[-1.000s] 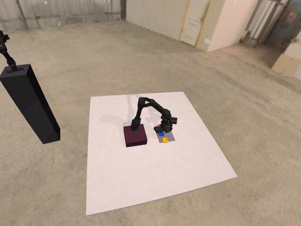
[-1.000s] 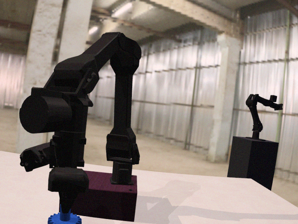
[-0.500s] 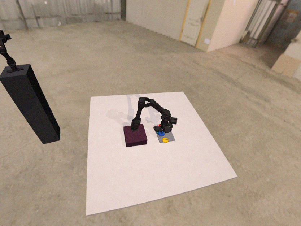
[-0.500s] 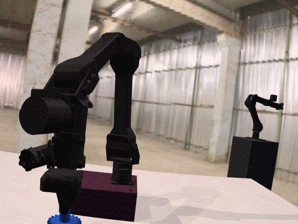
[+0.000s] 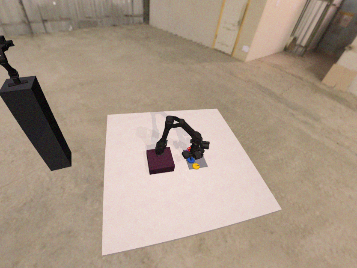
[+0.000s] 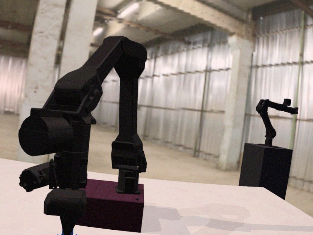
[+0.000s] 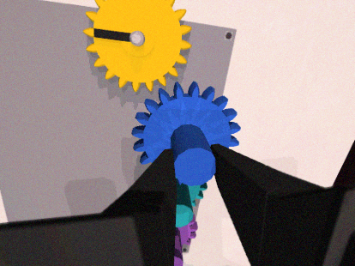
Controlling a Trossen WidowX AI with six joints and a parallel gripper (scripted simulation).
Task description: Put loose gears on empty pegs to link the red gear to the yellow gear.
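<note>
My gripper tip is 1 cm short of the teal gear, 6 cm to the right of it and 4 cm above it. Round my gripper tip: purple gear (2 cm ahead, 11 cm to the left, 4 cm below); blue gear (1 cm below); yellow gear (3 cm ahead, 6 cm to the right, 5 cm below).
</note>
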